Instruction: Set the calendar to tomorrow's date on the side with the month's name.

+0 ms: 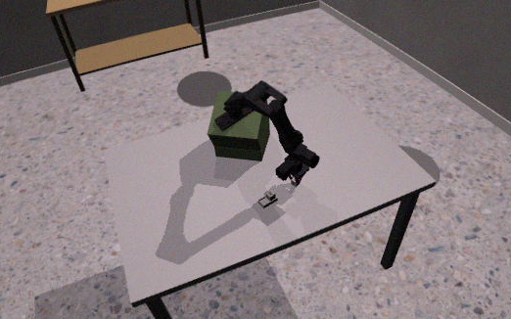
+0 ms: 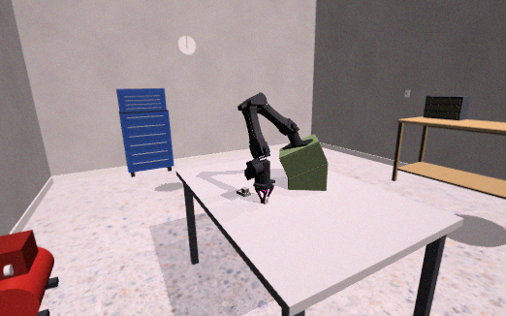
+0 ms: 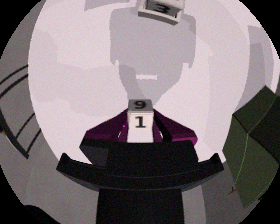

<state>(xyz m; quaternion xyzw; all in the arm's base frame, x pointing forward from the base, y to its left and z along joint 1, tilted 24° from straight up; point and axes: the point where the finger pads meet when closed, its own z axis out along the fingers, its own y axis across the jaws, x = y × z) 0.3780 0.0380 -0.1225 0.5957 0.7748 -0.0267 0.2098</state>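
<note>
The calendar tray lies 1 cm ahead of my hand, 16 cm to the right of it and 1 cm below it. Also, from my hand: white cube: right at my hand.
</note>
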